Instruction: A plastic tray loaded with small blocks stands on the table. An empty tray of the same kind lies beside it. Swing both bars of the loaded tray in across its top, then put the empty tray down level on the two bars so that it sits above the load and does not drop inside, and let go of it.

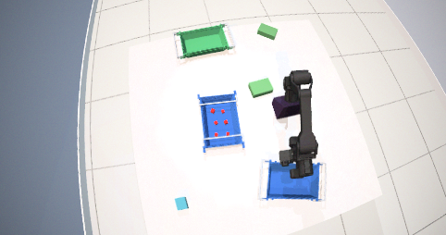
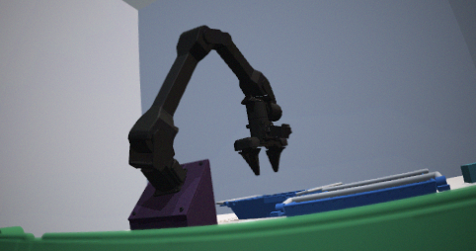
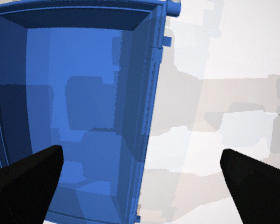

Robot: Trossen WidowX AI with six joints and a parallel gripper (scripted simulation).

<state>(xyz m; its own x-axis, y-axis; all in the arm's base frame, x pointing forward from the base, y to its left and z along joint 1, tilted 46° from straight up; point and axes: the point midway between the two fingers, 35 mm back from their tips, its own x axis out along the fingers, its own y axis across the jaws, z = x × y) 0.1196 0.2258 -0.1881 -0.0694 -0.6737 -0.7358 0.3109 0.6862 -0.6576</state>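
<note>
Right now the blue tray is 1 cm behind my gripper tip, 9 cm to the left of it and 8 cm below it. From my gripper tip the other things lie so: cyan block 54 cm ahead, 4 cm to the left, 10 cm below.
</note>
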